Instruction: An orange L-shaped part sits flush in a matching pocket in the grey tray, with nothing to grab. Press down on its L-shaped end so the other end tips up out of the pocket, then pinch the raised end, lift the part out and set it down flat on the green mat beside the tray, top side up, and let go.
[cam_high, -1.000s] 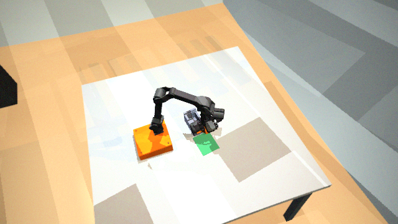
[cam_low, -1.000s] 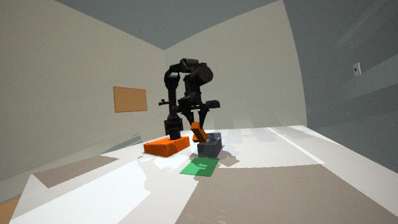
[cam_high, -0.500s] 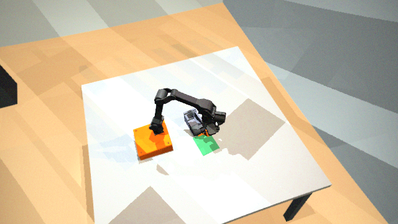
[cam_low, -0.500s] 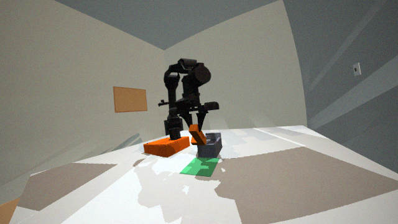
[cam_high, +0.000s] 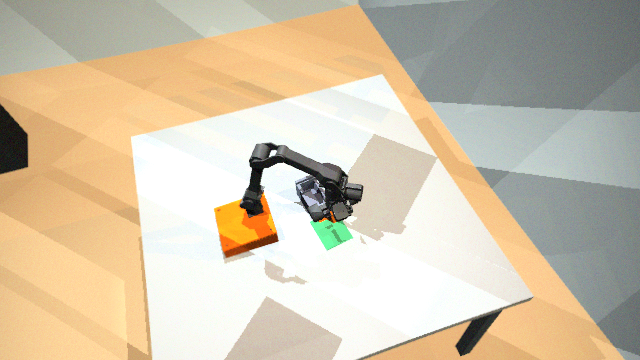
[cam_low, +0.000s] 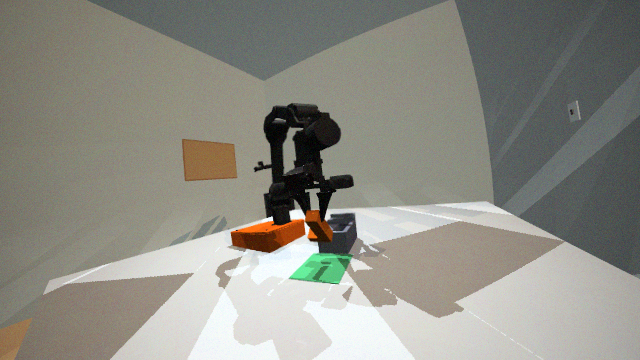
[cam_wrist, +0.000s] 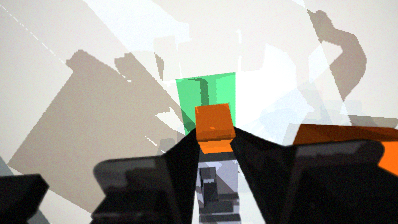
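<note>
Now: the green mat 140 mm below my gripper tip and 20 mm to the left of it. The rest, counted from my gripper tip: orange L-shaped part: 30 mm to the left, 30 mm below, 20 mm behind.
</note>
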